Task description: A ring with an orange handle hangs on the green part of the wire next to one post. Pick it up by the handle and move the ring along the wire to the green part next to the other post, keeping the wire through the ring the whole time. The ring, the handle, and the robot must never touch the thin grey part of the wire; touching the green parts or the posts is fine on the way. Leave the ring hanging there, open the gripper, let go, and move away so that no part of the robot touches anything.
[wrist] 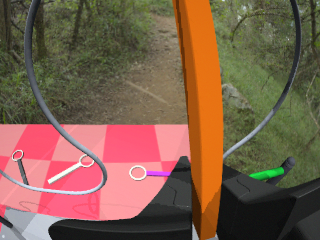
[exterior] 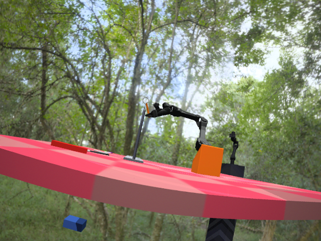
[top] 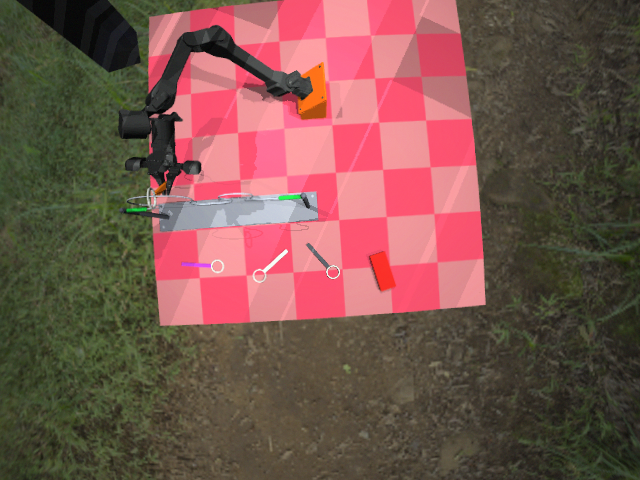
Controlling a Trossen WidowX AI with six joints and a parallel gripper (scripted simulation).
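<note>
Right now my gripper tip is 1 cm short of the ring with orange handle, 2 cm to the right of it and 8 cm below it. Round my gripper tip: blue block: 33 cm ahead, 20 cm to the left, 83 cm below; then red block: 37 cm ahead, 59 cm to the left, 34 cm below.
</note>
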